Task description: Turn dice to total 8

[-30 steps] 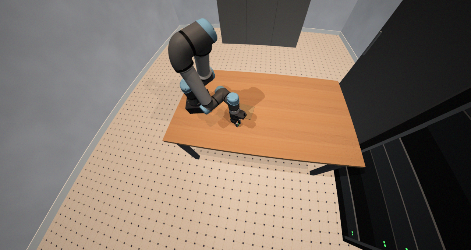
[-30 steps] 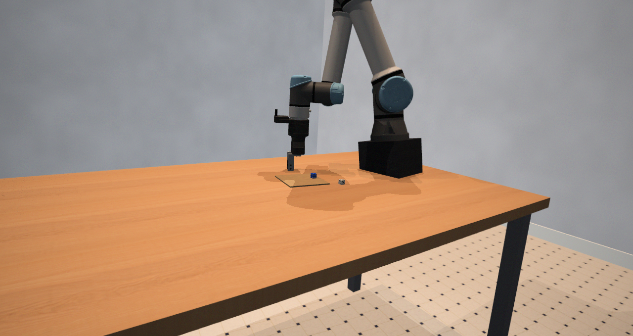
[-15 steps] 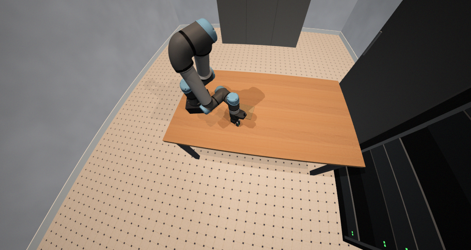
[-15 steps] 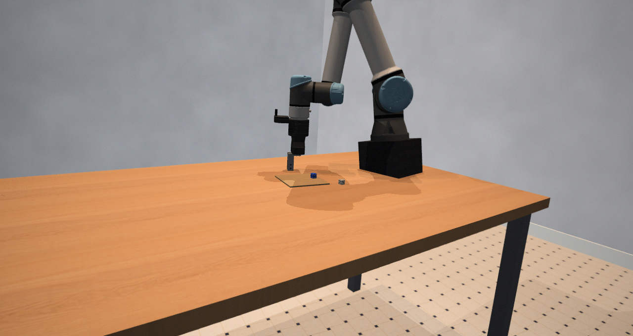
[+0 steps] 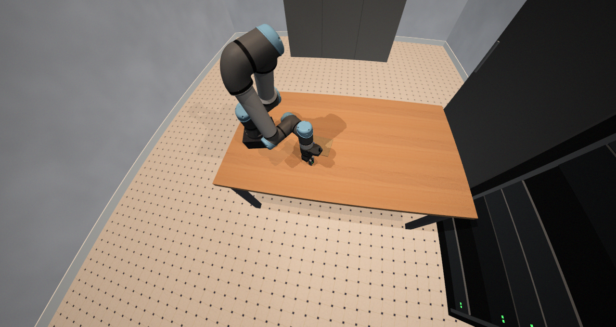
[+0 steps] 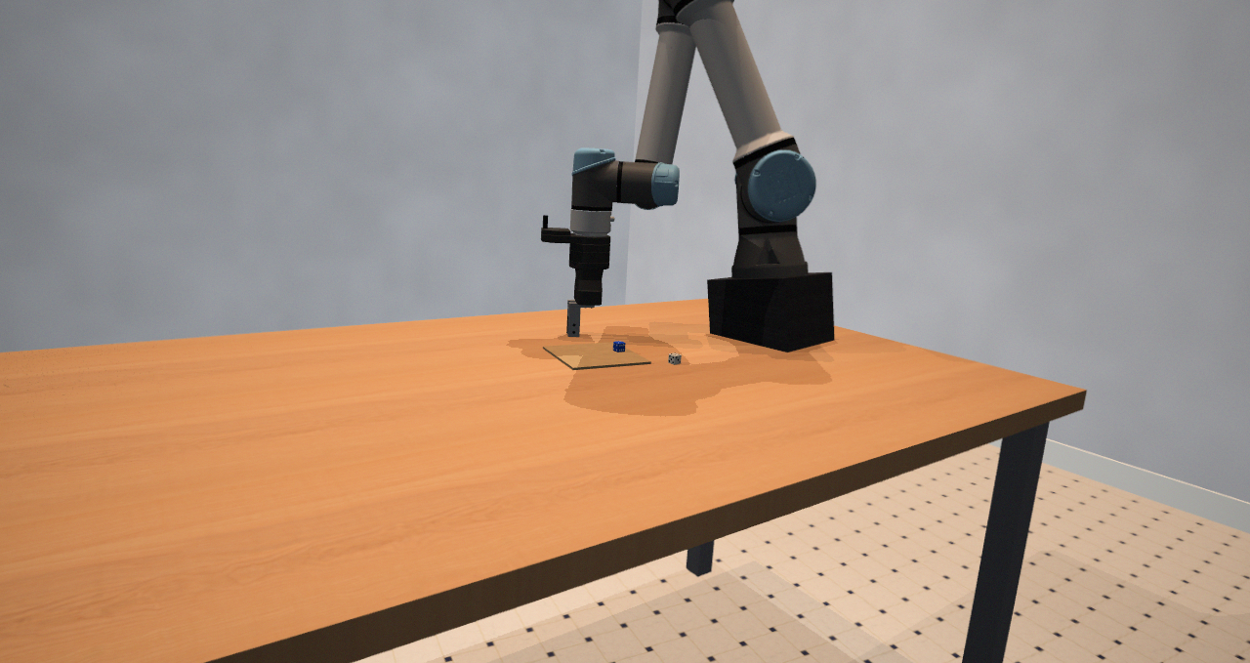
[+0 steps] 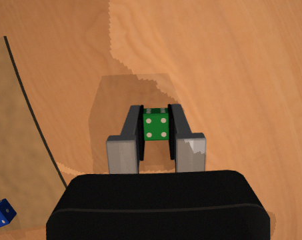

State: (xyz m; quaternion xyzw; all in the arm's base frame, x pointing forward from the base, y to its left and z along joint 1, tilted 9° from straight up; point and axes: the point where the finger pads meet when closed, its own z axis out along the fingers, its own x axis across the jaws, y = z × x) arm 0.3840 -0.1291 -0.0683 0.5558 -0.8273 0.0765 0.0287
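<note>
The mat is 3 cm ahead of my hand, 14 cm to the left of it and 2 cm below it. Also, from my hand: white die (7 cm behind, 23 cm to the left, 1 cm below); green die (1 cm below); blue die (2 cm behind, 14 cm to the left, 1 cm below).
</note>
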